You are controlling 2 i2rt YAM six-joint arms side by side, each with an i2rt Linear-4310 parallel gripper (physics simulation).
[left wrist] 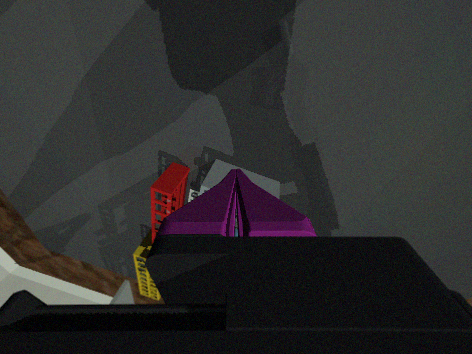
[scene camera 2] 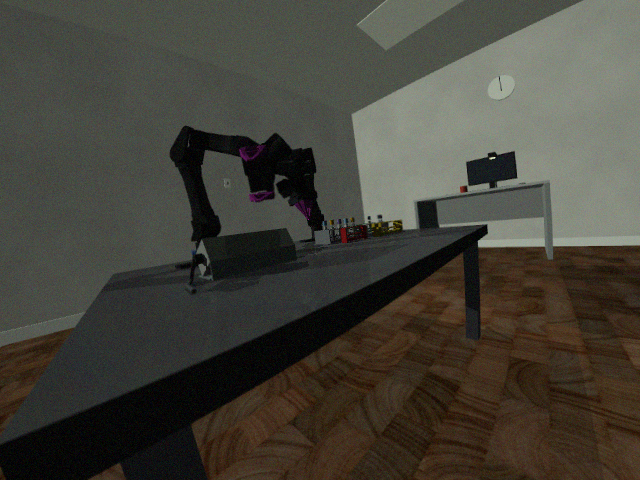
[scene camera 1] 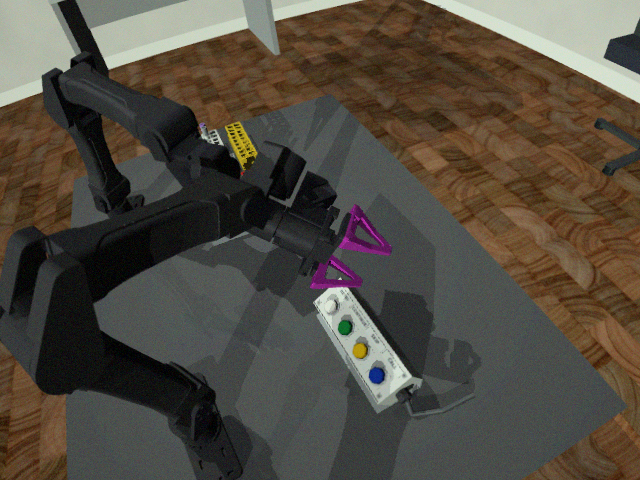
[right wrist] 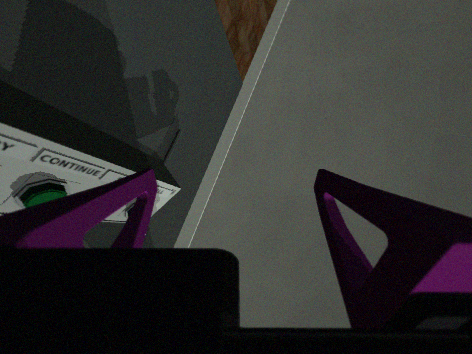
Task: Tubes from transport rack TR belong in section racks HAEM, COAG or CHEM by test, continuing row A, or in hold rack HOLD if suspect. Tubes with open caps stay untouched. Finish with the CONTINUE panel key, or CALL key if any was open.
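My left gripper is shut with its tips together, above the racks. Through the slit behind the tips, a bit of a teal cap shows. A grey-white rack lies below and beyond it. A red rack and a yellow rack stand beside it. Several capped tubes stand in the racks; whether caps are open is too small to tell. My right gripper is open and empty, above the panel's end. The panel has a green CONTINUE key and a blue CALL key.
A white key and a yellow key are also on the panel. A cable runs from its far end. Both arms cross over the table's left half in scene camera 1. A purple-capped tube stands near the white rack.
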